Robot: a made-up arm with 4 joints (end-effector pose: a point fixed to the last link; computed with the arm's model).
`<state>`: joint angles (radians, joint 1 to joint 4).
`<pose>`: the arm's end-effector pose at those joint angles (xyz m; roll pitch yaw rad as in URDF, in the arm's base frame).
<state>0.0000 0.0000 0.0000 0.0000</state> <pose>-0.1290 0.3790 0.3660 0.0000 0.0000 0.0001</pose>
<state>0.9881 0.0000 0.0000 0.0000</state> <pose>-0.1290 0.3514 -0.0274 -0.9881 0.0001 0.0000</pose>
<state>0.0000 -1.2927 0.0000 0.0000</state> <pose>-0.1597 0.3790 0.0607 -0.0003 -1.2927 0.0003</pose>
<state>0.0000 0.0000 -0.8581 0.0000</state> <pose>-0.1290 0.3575 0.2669 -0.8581 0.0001 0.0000</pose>
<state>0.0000 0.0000 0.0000 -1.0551</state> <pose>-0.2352 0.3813 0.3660 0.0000 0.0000 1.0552</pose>
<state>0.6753 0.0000 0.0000 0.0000</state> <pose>-0.1290 0.4027 0.0915 -0.6753 0.0001 0.0001</pose>
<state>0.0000 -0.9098 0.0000 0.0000</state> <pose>-0.1934 0.3790 0.1516 -0.0001 -0.9098 0.0001</pose>
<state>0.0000 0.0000 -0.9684 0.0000</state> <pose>-0.1290 0.3489 0.2567 -0.9684 0.0001 0.0000</pose>
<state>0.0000 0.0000 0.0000 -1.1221</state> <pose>-0.2412 0.3776 0.3660 0.0000 0.0000 1.1222</pose>
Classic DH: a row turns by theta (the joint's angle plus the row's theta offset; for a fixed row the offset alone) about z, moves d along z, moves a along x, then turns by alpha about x. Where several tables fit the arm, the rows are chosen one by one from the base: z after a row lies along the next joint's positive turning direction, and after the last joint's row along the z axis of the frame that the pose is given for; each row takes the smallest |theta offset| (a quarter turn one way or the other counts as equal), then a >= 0, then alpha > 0; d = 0 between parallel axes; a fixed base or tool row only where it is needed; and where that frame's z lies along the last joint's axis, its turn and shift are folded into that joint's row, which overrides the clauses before.
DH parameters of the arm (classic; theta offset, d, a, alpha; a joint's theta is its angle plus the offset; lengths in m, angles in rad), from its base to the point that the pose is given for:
base (fixed): -1.5708 0.195 0 1.5708
joint 1: -1.5708 -0.058 0.002 1.5708
joint 2: 0 0.26 -0.147 1.5708
joint 3: 1.5708 -0.242 0.029 1.5708
joint 4: 0.5485 0 0.1055 3.1416
tool (fixed): -1.0222 0.026 0 0

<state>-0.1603 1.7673 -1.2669 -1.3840</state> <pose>0.1790 0.2627 0.5418 1.4759 -0.0479 2.8469</pose>
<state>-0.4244 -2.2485 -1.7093 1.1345</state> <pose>0.0455 0.3357 0.1403 1.0551 0.1620 2.9270</pose>
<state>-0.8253 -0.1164 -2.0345 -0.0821</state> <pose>-0.1382 0.1545 0.3629 -1.2070 -0.0021 -0.0564</pose>
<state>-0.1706 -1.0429 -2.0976 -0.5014</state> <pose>-0.0767 0.2454 0.0365 -1.6897 -0.5227 -0.3923</pose>
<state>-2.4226 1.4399 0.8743 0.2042</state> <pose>0.2787 -0.3625 0.2486 2.4288 -0.7211 1.6059</pose>
